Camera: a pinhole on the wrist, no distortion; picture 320 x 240 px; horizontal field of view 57.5 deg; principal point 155.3 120.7 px. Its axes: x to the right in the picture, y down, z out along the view. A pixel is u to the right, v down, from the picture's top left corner.
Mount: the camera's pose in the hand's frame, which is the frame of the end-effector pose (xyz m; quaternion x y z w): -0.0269 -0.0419 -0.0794 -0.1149 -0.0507 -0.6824 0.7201
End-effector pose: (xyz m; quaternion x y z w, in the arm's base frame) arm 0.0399 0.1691 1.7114 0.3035 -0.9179 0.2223 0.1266
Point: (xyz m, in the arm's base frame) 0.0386 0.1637 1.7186
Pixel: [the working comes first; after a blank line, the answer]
In the camera's frame: -0.0158 0.0273 0.0848

100.9 214.6
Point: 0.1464 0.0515 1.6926
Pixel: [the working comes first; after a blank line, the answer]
In the camera's frame: 0.1310 -0.0225 0.1137

outside the picture
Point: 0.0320 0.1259 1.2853
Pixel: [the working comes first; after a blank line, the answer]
In the camera's frame: -0.0505 -0.1400 0.4849

124.9 36.5
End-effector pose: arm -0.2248 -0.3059 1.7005 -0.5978 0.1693 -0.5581 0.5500
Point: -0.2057 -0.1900 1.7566
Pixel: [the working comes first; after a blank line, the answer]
In the camera's frame: 0.0710 -0.0517 0.1461

297.1 17.6
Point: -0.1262 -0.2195 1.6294
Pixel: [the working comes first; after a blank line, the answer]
In the camera's frame: -0.0700 -0.0593 0.2047

55.6 36.1
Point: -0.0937 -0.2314 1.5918
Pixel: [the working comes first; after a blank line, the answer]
In the camera's frame: -0.1145 -0.0566 0.2295

9.8 48.8
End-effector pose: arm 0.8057 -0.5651 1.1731 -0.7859 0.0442 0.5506 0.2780
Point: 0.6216 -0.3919 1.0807
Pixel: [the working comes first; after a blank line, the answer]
In the camera's frame: 0.0821 0.0452 0.3365

226.4 159.9
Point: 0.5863 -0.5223 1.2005
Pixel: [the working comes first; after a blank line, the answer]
In the camera's frame: -0.0161 -0.0960 0.2815

138.6 21.3
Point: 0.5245 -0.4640 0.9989
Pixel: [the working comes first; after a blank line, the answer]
In the camera's frame: -0.0268 0.0621 0.4324

137.2 162.6
